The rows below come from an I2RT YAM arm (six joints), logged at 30 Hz.
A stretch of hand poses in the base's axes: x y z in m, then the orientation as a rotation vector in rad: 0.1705 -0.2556 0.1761 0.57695 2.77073 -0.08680; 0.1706 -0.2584 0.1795 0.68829 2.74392 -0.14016; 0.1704 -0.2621 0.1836 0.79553 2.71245 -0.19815; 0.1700 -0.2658 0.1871 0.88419 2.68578 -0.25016; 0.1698 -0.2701 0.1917 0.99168 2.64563 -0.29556; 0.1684 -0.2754 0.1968 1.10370 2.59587 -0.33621; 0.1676 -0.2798 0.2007 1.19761 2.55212 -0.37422; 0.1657 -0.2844 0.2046 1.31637 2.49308 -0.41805; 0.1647 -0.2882 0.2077 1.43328 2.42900 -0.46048; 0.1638 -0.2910 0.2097 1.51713 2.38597 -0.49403; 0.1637 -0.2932 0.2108 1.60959 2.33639 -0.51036; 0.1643 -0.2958 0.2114 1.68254 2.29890 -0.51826; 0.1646 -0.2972 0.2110 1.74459 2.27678 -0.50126; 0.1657 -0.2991 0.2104 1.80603 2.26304 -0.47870; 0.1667 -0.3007 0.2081 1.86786 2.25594 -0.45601; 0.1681 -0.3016 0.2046 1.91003 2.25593 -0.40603; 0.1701 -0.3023 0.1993 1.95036 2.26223 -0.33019
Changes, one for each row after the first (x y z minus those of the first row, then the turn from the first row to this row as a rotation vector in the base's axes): 0.0001 -0.0028 0.0034 -0.02441 0.00305 -0.08467; -0.0001 -0.0065 0.0075 -0.05245 0.00662 -0.16784; -0.0005 -0.0102 0.0110 -0.07765 0.01355 -0.23718; -0.0007 -0.0145 0.0156 -0.09731 0.01526 -0.32083; -0.0021 -0.0198 0.0207 -0.11409 0.01321 -0.40913; -0.0029 -0.0242 0.0246 -0.13031 0.01466 -0.48421; -0.0048 -0.0288 0.0285 -0.14772 0.01749 -0.57978; -0.0058 -0.0326 0.0316 -0.16438 0.02090 -0.67549; -0.0067 -0.0354 0.0336 -0.17684 0.03058 -0.74349; -0.0068 -0.0376 0.0347 -0.17686 0.03685 -0.81705; -0.0062 -0.0402 0.0353 -0.17269 0.04417 -0.87393; -0.0059 -0.0416 0.0349 -0.15135 0.05293 -0.91672; -0.0048 -0.0435 0.0343 -0.12457 0.06806 -0.95533; -0.0038 -0.0451 0.0320 -0.09615 0.09019 -0.99118; -0.0024 -0.0460 0.0285 -0.05359 0.10052 -1.01059; -0.0004 -0.0467 0.0232 0.00634 0.10981 -1.02401
